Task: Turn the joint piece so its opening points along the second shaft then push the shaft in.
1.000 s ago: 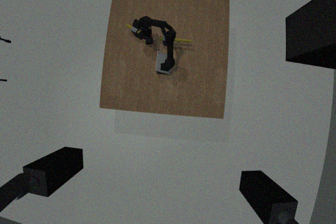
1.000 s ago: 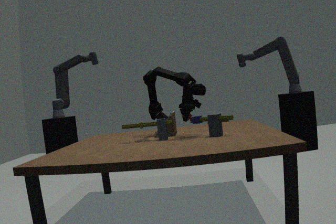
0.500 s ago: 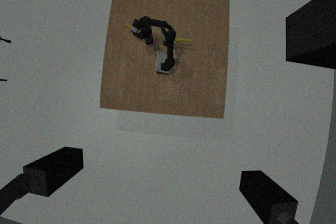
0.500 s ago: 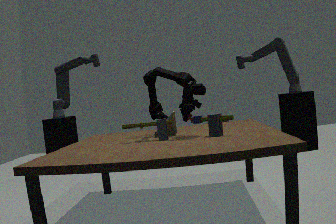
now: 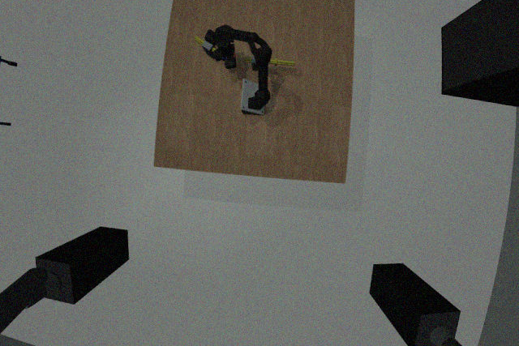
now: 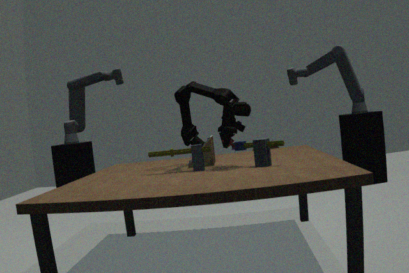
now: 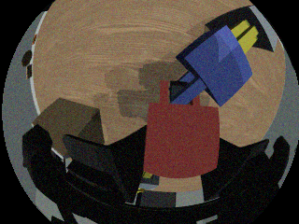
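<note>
Right now my gripper tip is 20 mm to the right of the red square joint piece and 30 mm below it.
</note>
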